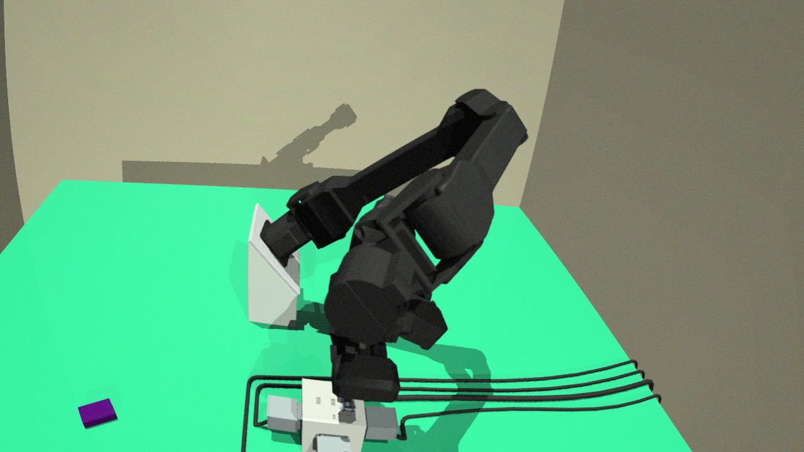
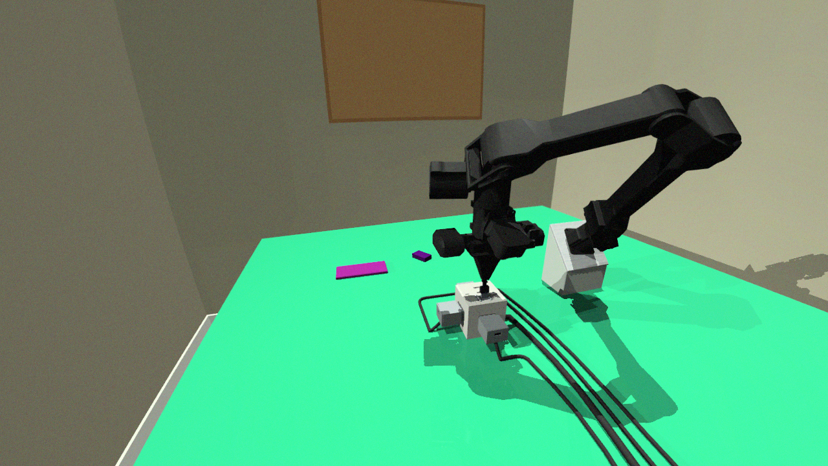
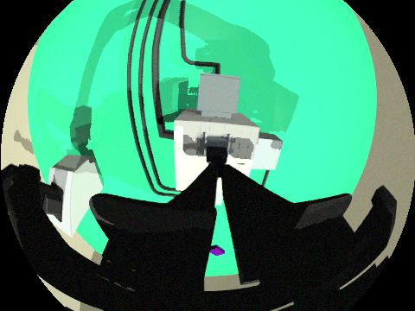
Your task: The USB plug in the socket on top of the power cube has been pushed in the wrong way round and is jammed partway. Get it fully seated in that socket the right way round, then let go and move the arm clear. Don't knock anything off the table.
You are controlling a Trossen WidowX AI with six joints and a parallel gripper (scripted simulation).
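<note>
Right now my gripper tip is 2 cm above the dark USB plug. The rest, counted from my gripper tip: flat magenta slab 25 cm ahead, 30 cm to the right, 11 cm below; then USB socket 4 cm below; then purple block 6 cm ahead, 35 cm to the right, 11 cm below.
</note>
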